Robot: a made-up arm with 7 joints. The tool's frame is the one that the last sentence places. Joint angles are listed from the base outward.
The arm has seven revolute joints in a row. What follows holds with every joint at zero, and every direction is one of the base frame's. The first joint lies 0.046 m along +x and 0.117 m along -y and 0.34 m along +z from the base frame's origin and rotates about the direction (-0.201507, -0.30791, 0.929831). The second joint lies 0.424 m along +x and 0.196 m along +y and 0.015 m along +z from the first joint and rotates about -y. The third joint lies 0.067 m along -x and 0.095 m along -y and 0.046 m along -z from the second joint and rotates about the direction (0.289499, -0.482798, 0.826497). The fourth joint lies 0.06 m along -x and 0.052 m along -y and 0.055 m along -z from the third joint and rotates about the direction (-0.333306, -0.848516, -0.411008). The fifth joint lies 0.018 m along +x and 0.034 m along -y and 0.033 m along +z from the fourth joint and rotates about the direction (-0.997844, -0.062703, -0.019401). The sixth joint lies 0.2 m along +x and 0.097 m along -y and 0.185 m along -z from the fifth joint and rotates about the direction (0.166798, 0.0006, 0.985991). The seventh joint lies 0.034 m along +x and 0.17 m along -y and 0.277 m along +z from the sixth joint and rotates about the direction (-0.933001, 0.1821, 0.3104). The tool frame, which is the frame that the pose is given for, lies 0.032 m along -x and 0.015 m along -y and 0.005 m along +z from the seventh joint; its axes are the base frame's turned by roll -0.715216, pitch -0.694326 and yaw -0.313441 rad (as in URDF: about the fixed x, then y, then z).
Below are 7 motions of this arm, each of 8 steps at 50 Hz.
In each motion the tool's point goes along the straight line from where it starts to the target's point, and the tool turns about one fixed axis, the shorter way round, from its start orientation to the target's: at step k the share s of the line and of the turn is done. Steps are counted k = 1, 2, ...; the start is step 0. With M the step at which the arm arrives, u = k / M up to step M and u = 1 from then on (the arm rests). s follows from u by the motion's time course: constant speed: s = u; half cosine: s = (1 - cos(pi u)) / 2; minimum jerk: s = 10 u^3 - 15 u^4 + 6 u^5.
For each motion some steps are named. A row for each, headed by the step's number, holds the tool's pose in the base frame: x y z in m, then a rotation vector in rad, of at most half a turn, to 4 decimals.
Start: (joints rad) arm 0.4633 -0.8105 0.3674 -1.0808 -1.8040 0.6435 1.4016
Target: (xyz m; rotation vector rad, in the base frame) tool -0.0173 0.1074 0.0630 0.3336 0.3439 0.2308
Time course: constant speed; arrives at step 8
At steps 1, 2, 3, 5, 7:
1: -0.0175 0.0859 0.0724 0.3127 0.4019 0.2852
2: -0.0174 0.0890 0.0710 0.3157 0.3936 0.2774
3: -0.0174 0.0921 0.0697 0.3187 0.3854 0.2697
5: -0.0174 0.0982 0.0670 0.3247 0.3688 0.2541
7: -0.0173 0.1043 0.0643 0.3306 0.3522 0.2386

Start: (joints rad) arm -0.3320 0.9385 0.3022 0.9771 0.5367 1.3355 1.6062
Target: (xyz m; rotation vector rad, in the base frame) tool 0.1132 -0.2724 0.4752 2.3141 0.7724 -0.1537
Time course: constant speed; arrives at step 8
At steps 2, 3, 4, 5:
2: 0.1130 -0.2645 0.4756 2.3509 0.8180 -0.0975
3: 0.1131 -0.2658 0.4755 2.3449 0.8104 -0.1070
4: 0.1131 -0.2671 0.4754 2.3388 0.8028 -0.1164
5: 0.1131 -0.2684 0.4754 2.3327 0.7952 -0.1258

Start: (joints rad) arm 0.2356 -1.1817 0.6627 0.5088 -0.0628 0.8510 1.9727
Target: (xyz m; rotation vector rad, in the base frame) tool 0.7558 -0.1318 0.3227 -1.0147 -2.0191 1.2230
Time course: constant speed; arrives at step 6
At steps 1, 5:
1: 0.7511 -0.1447 0.3136 -1.0265 -1.9618 1.2105
5: 0.7549 -0.1344 0.3209 -1.0171 -2.0076 1.2205

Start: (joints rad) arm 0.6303 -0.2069 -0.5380 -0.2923 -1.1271 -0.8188 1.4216
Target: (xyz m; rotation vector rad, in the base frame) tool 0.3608 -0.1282 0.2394 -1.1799 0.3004 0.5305
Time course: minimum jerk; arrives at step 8
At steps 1, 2, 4, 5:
1: 0.3489 -0.1484 0.2740 -1.2898 0.3909 0.4521
2: 0.3499 -0.1466 0.2709 -1.2801 0.3829 0.4593
4: 0.3547 -0.1384 0.2570 -1.2361 0.3463 0.4912
5: 0.3575 -0.1338 0.2491 -1.2109 0.3257 0.5090

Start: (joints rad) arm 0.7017 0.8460 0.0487 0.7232 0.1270 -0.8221 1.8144
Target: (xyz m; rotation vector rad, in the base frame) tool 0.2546 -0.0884 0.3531 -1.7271 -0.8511 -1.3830
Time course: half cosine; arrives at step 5
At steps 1, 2, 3, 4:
1: 0.2583 -0.0909 0.3542 -1.7495 -0.8460 -1.3656
2: 0.2573 -0.0902 0.3539 -1.7433 -0.8474 -1.3704
3: 0.2560 -0.0893 0.3535 -1.7357 -0.8492 -1.3764
4: 0.2550 -0.0887 0.3532 -1.7295 -0.8506 -1.3812

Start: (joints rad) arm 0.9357 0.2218 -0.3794 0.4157 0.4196 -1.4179 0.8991
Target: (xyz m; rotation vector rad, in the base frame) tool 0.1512 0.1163 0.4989 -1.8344 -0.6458 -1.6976
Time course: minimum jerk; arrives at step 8
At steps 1, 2, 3, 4, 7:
1: 0.1405 0.1385 0.4844 -1.7791 -0.5636 -1.7564
2: 0.1414 0.1365 0.4857 -1.7841 -0.5710 -1.7513
3: 0.1433 0.1326 0.4882 -1.7939 -0.5853 -1.7413
4: 0.1458 0.1276 0.4915 -1.8066 -0.6041 -1.7279
7: 0.1510 0.1167 0.4987 -1.8335 -0.6445 -1.6986

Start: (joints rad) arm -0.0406 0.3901 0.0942 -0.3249 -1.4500 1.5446 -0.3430
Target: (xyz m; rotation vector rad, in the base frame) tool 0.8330 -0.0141 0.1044 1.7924 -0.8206 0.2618
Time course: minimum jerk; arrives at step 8
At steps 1, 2, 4, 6, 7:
1: 0.8559 -0.0585 0.1451 1.7230 -0.8718 0.3684
2: 0.8538 -0.0545 0.1415 1.7293 -0.8673 0.3589
4: 0.8446 -0.0367 0.1251 1.7576 -0.8469 0.3162
6: 0.8354 -0.0188 0.1087 1.7853 -0.8261 0.2731
7: 0.8334 -0.0148 0.1051 1.7913 -0.8215 0.2636

